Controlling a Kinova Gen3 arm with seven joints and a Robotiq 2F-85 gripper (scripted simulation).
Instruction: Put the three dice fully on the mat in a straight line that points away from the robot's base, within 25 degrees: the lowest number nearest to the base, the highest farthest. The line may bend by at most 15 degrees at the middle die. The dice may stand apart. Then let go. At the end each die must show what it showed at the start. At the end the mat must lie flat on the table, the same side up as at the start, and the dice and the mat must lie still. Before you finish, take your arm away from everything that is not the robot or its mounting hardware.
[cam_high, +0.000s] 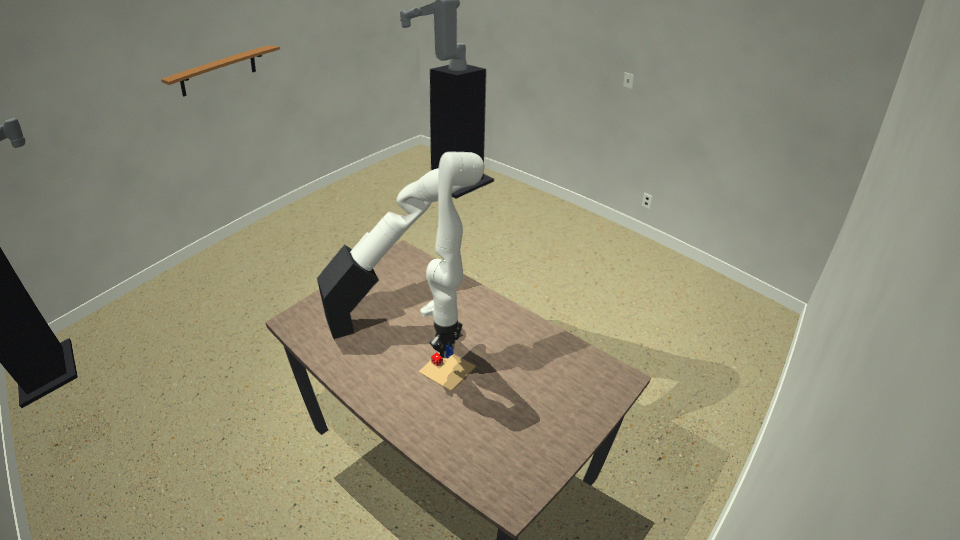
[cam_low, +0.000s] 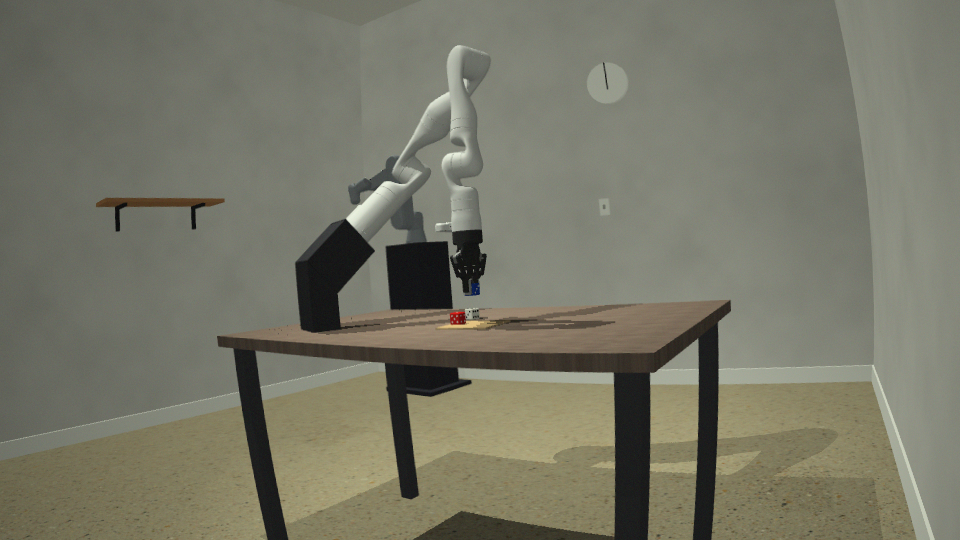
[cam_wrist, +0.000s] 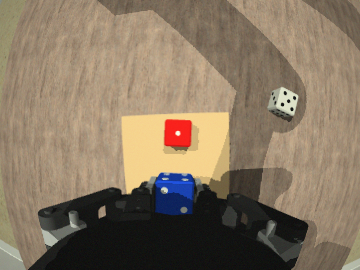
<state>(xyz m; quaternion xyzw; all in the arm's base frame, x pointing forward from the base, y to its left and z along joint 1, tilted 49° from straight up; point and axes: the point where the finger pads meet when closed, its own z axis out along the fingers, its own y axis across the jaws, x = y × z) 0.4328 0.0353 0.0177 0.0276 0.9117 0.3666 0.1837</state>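
The tan mat is 100 mm below my hand. From my hand the other things lie so: blue die: 10 mm below; red die: 50 mm behind, 80 mm below; white die: 110 mm behind, 130 mm to the left, 80 mm below.
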